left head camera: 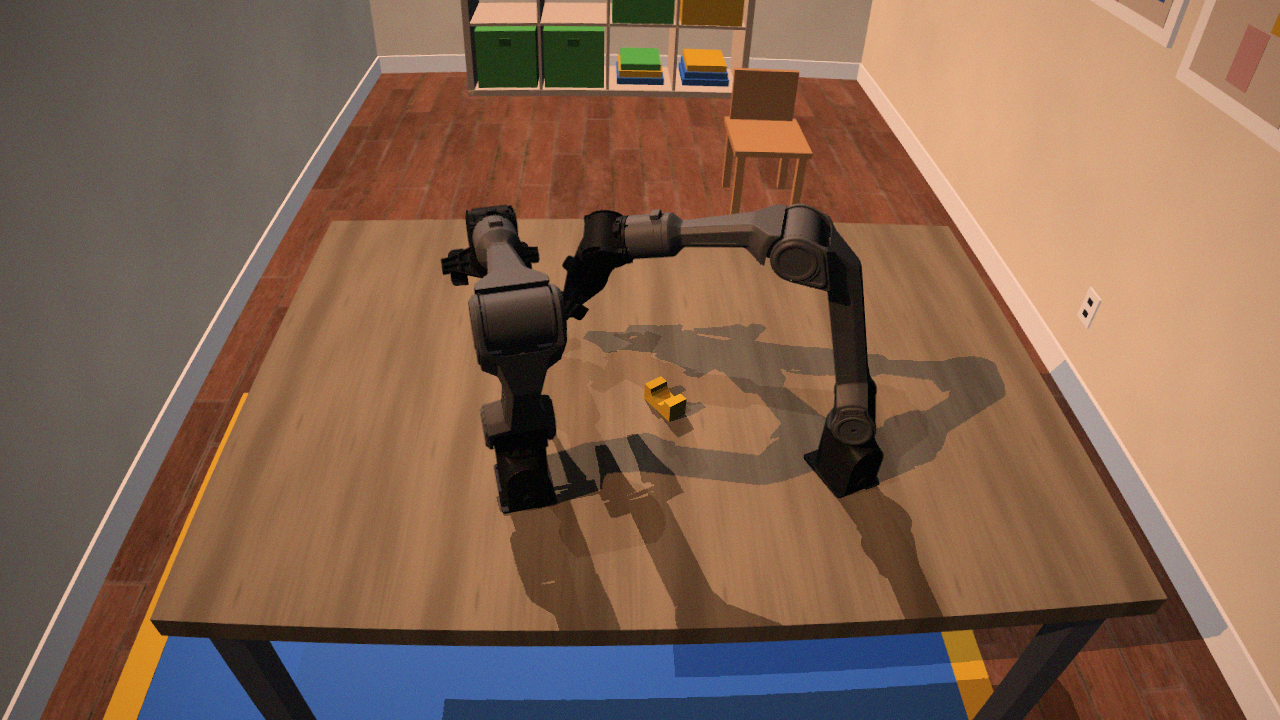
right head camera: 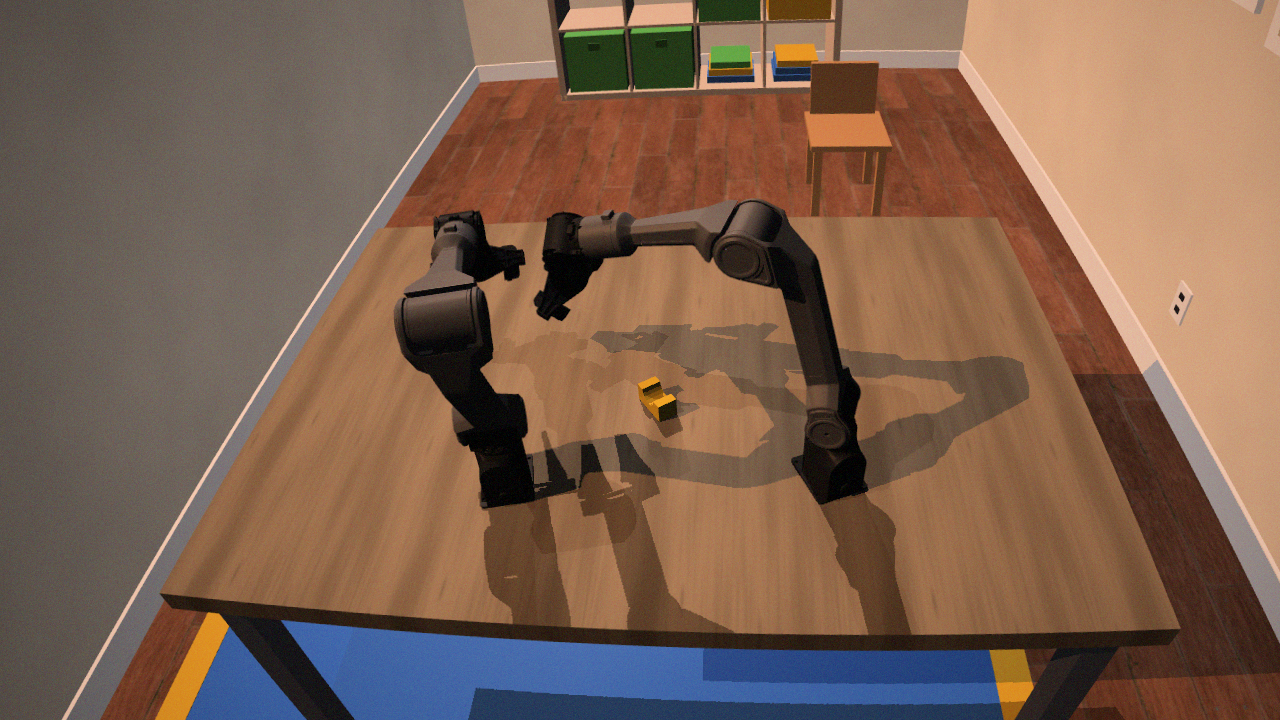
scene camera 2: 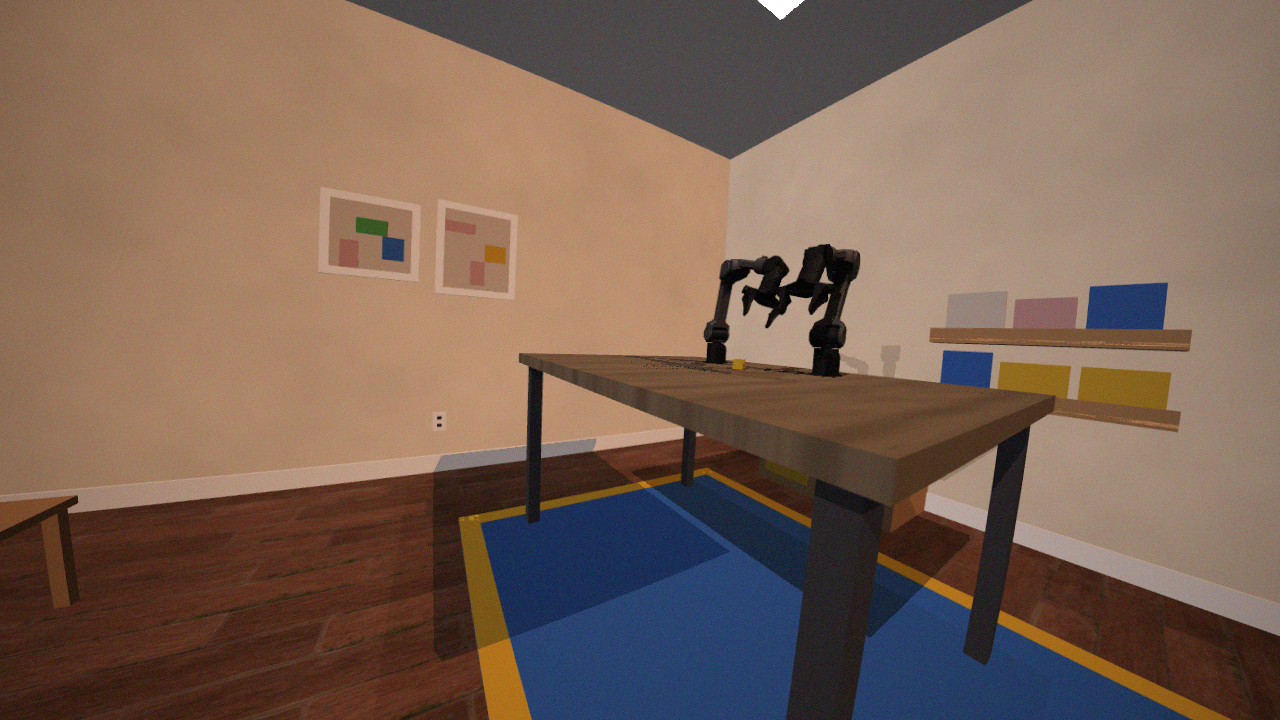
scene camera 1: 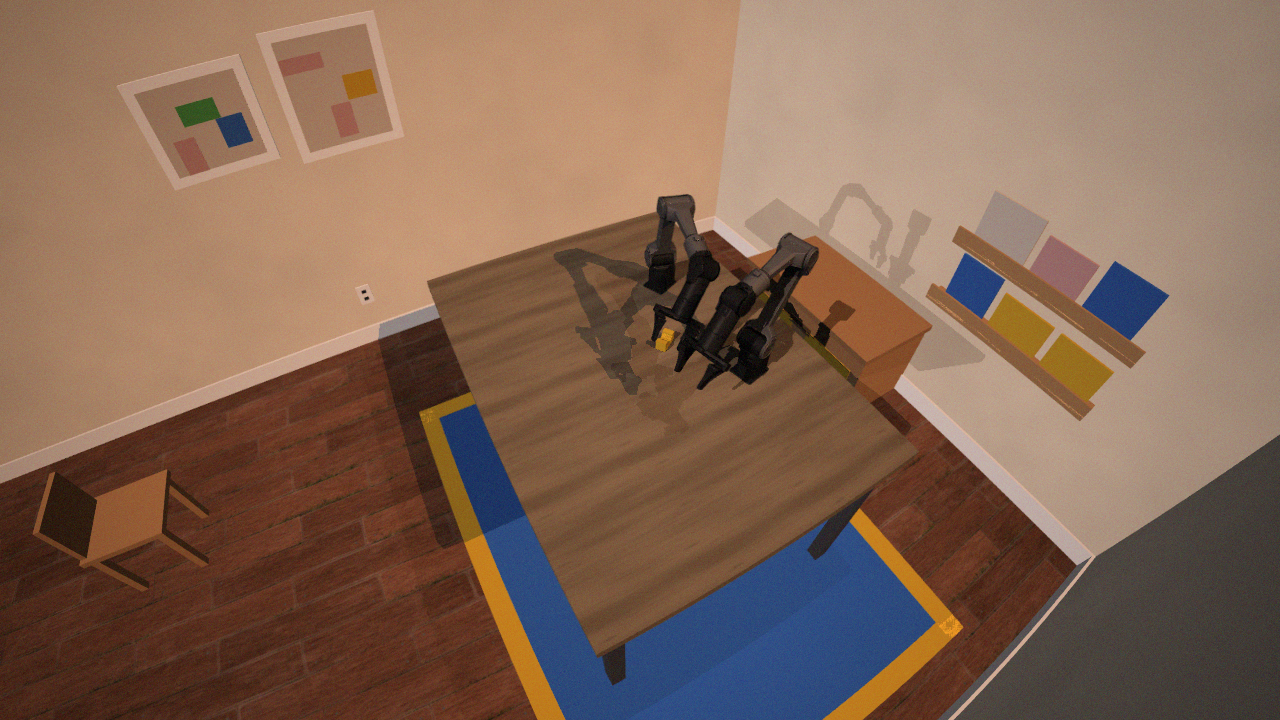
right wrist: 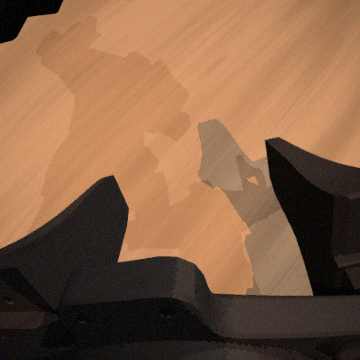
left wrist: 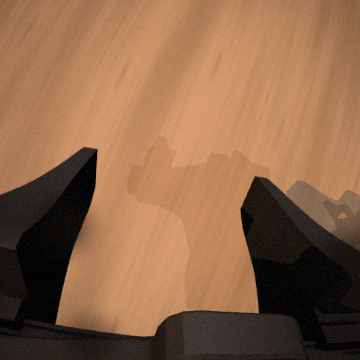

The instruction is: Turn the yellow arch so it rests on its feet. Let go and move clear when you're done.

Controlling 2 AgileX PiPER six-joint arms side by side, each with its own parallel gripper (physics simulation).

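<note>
The yellow arch [left head camera: 664, 404] [right head camera: 656, 402] [scene camera 1: 664, 339] [scene camera 2: 738, 364] lies on the table [left head camera: 358, 537] [right head camera: 358, 537] with its back down and its two feet pointing up, the gap between them facing upward. It does not show in the wrist views. My left gripper [scene camera 1: 691, 377] [left wrist: 173, 180] is open and empty, raised above the table beyond the arch at the left in the head views; the arm partly hides it in the left head camera. My right gripper [right head camera: 552, 307] [right wrist: 191, 176] is open and empty, also raised, beyond and left of the arch in the head views.
The two grippers are close to each other. The arm bases stand on both sides of the arch on the near part of the table, and arm shadows lie around it. A wooden chair [left head camera: 767, 136] [right head camera: 846, 130] and a shelf unit [left head camera: 537, 93] stand on the floor beyond the table.
</note>
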